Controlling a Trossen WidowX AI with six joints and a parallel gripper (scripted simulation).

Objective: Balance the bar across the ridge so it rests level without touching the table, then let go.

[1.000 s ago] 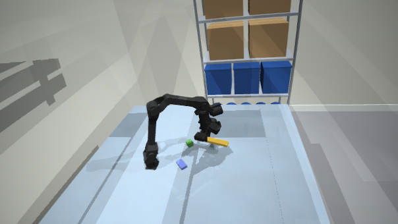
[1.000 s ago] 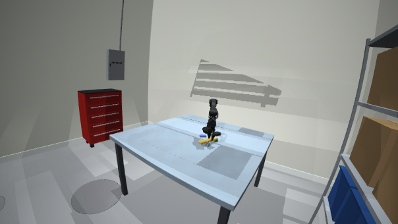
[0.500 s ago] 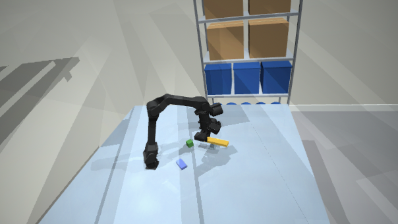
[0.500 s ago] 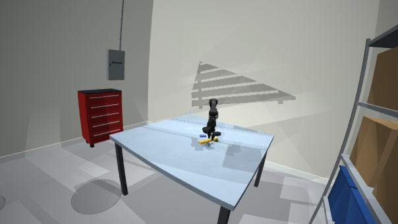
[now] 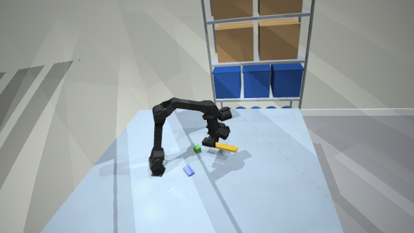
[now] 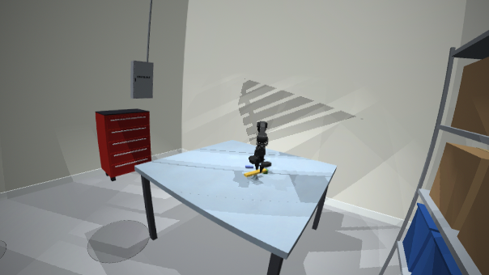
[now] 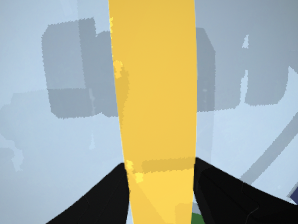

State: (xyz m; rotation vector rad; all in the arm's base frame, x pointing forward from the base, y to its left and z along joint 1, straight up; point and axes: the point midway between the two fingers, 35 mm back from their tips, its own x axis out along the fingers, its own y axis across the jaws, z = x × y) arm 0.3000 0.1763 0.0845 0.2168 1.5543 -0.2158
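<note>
Right now the yellow bar is 3 cm ahead of my gripper tip and 1 cm to the right of it. From my gripper tip the other things lie so: green cube: 11 cm behind, 3 cm below; then flat blue block: 16 cm to the right, 13 cm behind, 4 cm below.
</note>
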